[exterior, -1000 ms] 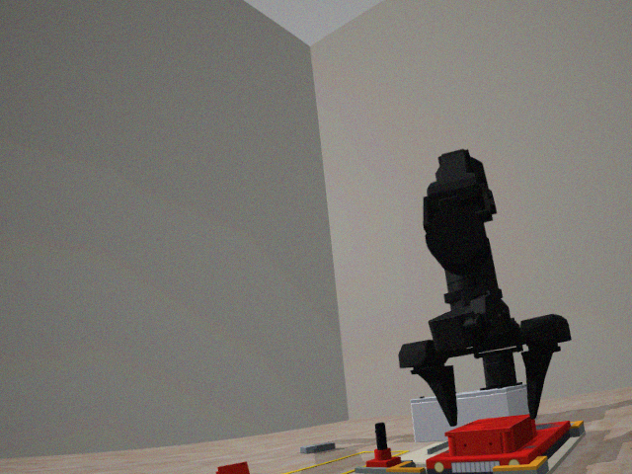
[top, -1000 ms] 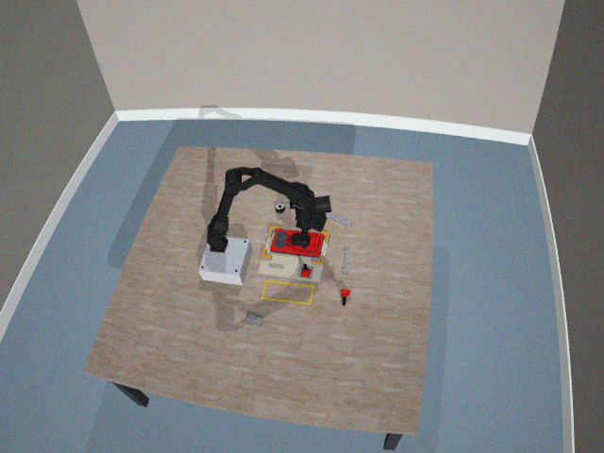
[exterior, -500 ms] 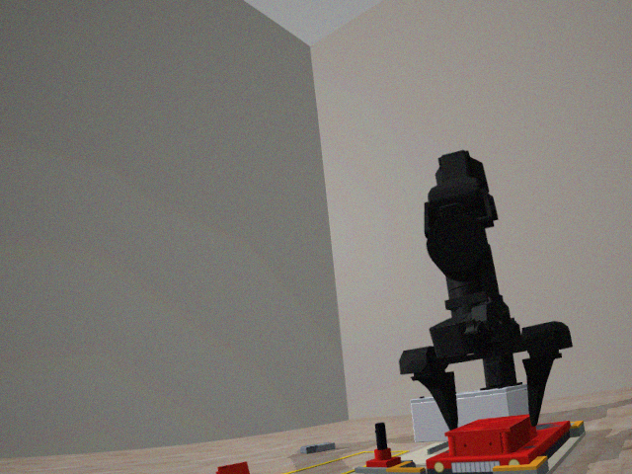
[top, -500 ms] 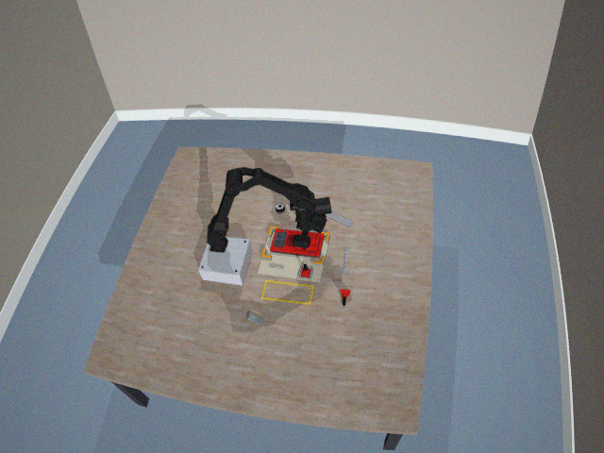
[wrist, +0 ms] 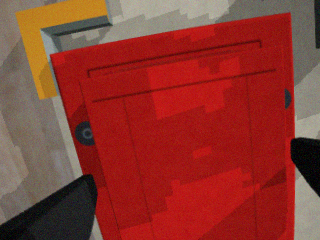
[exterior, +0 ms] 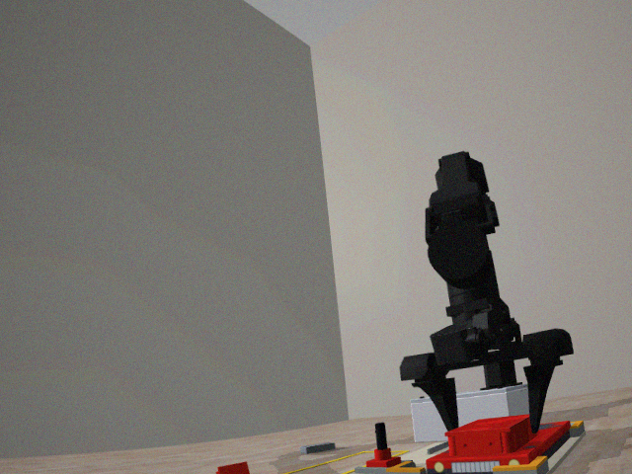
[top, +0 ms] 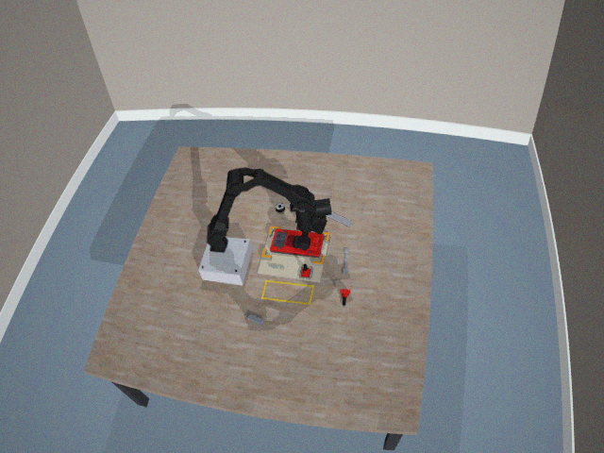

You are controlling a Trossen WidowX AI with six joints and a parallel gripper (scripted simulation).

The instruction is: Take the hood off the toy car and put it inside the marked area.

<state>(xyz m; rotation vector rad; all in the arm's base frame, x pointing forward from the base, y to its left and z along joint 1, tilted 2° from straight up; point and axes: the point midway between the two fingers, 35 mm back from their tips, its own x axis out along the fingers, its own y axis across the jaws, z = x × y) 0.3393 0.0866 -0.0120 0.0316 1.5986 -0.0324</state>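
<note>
Now: the red hood right at my gripper tip. Round my gripper tip: black wheel 150 mm behind, 190 mm to the left, 30 mm below.
</note>
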